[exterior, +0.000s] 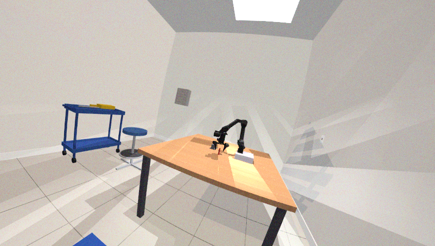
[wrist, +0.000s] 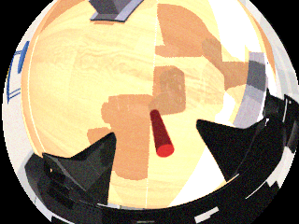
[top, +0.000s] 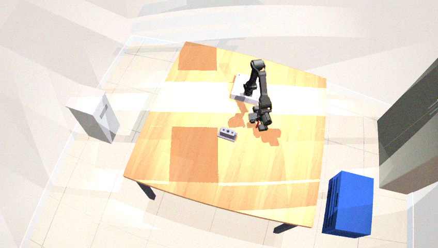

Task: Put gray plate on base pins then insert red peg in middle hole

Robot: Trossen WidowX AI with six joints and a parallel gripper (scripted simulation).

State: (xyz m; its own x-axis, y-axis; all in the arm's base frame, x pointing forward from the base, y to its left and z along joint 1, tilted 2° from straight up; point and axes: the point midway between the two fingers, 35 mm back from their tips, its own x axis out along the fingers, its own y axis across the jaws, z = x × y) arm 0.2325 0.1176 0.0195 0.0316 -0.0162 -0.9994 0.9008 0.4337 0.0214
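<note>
Right now my gripper tip is 10 mm above the red peg. Also, from my gripper tip: gray base: 120 mm ahead, 190 mm to the right, 40 mm below; gray plate: 120 mm ahead, 190 mm to the right.
</note>
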